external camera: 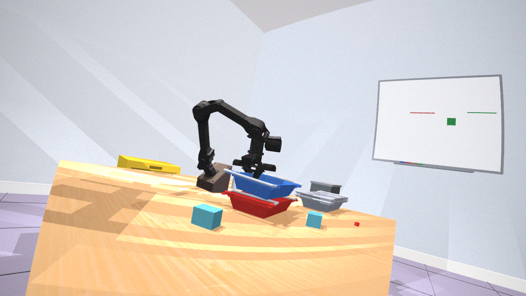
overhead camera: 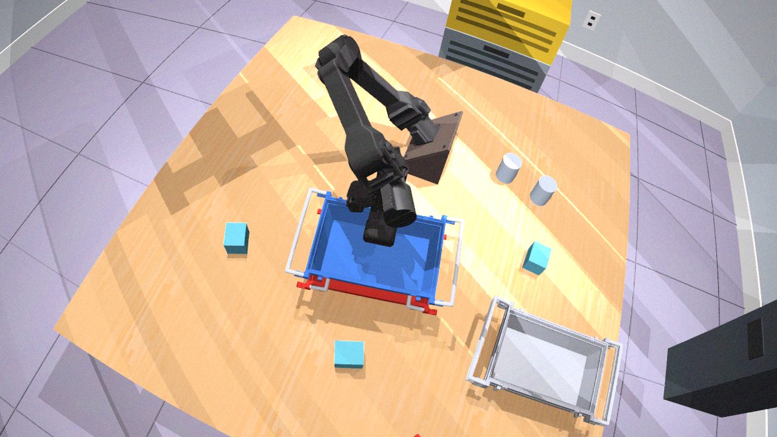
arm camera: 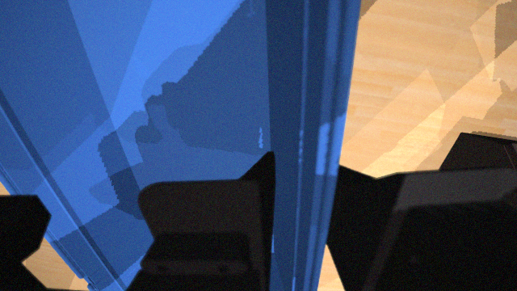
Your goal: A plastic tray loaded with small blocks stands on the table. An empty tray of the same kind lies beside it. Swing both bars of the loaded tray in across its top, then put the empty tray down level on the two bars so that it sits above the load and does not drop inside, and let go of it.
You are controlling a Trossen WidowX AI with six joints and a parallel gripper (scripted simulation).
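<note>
Right now the blue tray is 70 mm ahead of my gripper tip, 30 mm above it and 20 mm to the left of it.
</note>
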